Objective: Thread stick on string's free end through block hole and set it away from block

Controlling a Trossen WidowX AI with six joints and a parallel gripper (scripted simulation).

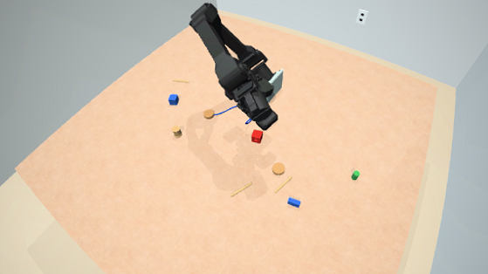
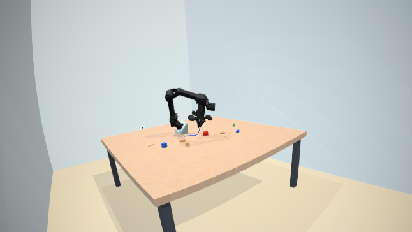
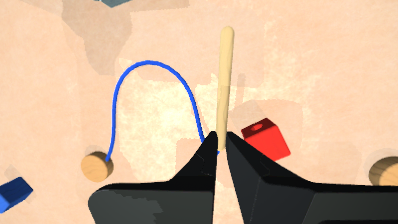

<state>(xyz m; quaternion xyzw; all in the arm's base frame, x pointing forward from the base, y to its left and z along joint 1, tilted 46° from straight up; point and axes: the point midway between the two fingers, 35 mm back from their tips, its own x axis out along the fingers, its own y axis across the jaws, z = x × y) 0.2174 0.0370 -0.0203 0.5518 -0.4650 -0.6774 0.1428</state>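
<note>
Now: the red block 5 cm below my gripper tip, 3 cm to the left of it and 3 cm ahead of it. From my gripper tip the other things lie so: wooden spool: 23 cm to the right, 14 cm ahead, 5 cm below; blue cube: 34 cm to the right, 5 cm below, 2 cm ahead; thin wooden stick: 1 cm to the left, 1 cm behind.
</note>
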